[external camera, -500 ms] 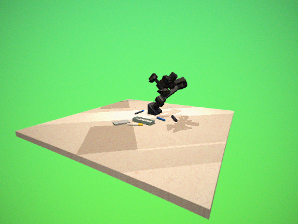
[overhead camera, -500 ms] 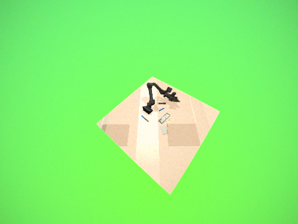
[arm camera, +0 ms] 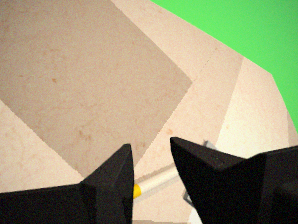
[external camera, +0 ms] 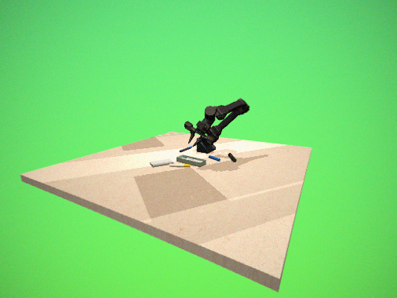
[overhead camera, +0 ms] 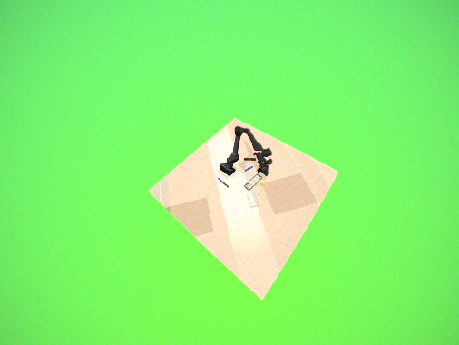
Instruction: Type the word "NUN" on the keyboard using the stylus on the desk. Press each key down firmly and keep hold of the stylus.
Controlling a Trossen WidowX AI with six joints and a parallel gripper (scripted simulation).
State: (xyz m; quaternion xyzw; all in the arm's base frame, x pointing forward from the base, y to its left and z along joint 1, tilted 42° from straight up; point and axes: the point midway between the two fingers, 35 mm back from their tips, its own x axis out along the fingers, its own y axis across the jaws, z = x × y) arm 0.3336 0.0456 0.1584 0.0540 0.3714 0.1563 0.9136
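Right now the blue stylus is 230 mm behind my gripper tip, 130 mm below it and 10 mm to the right of it. From my gripper tip the other things lie so: grey stylus tip (240 mm behind, 130 mm below, 50 mm to the right); flat grey block (200 mm to the right, 130 mm below, 20 mm ahead); white marker (130 mm below, 70 mm to the right).
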